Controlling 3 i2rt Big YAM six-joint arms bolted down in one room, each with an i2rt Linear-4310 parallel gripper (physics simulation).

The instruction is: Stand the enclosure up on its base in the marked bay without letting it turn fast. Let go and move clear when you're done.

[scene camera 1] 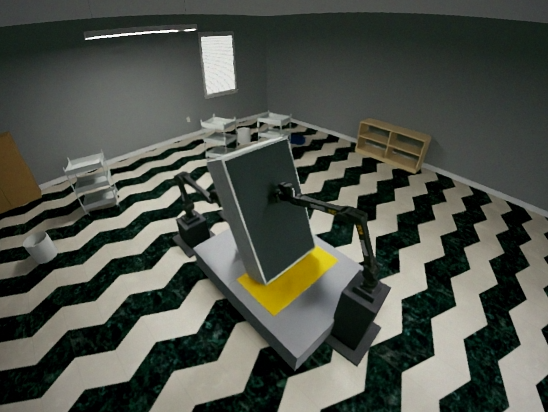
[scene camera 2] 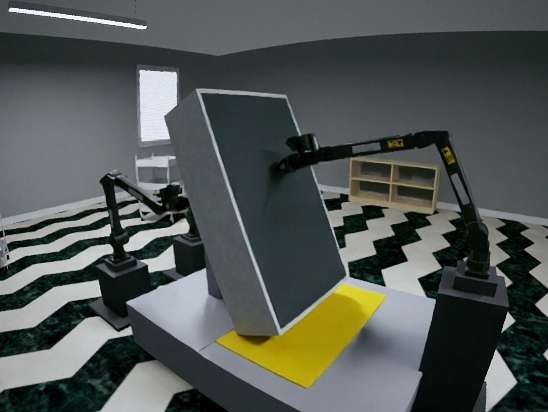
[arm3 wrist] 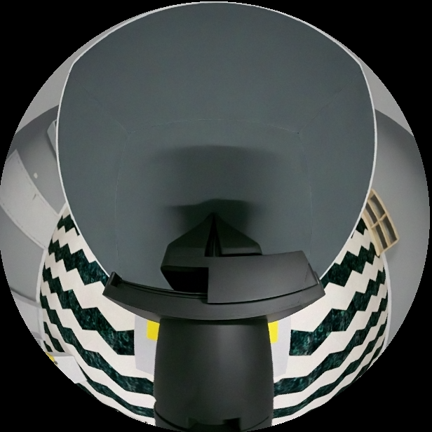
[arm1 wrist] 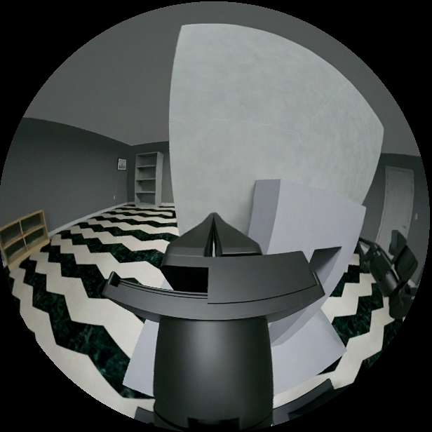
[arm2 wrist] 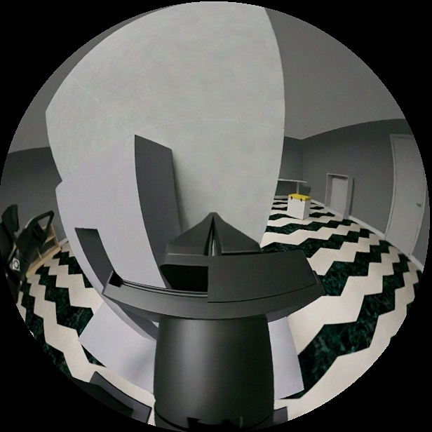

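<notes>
The enclosure (arm1 wrist: 270, 90) (arm2 wrist: 215, 75) (arm3 wrist: 215, 90) (scene camera 1: 265, 210) (scene camera 2: 265, 210) is a tall grey box with a dark front. It leans back, its lower front edge at the yellow marked bay (scene camera 1: 295, 295) (scene camera 2: 320, 345). Arm1's gripper (arm1 wrist: 214, 220) and arm2's gripper (arm2 wrist: 214, 220) are shut and empty, tips at its pale back, either side of a slotted lilac support (arm1 wrist: 320, 220) (arm2 wrist: 110, 200). Arm3's gripper (arm3 wrist: 214, 220) is shut and empty, tips at the dark front. Whether any tips touch is unclear. In the scene views the right-hand arm's gripper (scene camera 1: 276, 194) (scene camera 2: 281, 167) meets the front.
The bay lies on a low grey platform (scene camera 1: 320, 312) (scene camera 2: 165, 305). Black pedestals (scene camera 1: 354, 315) (scene camera 2: 465, 340) stand beside it. Another arm shows at the right in arm1's view and at the left in arm2's. A wooden shelf (scene camera 1: 390, 161) (scene camera 2: 392, 204) stands by the far wall.
</notes>
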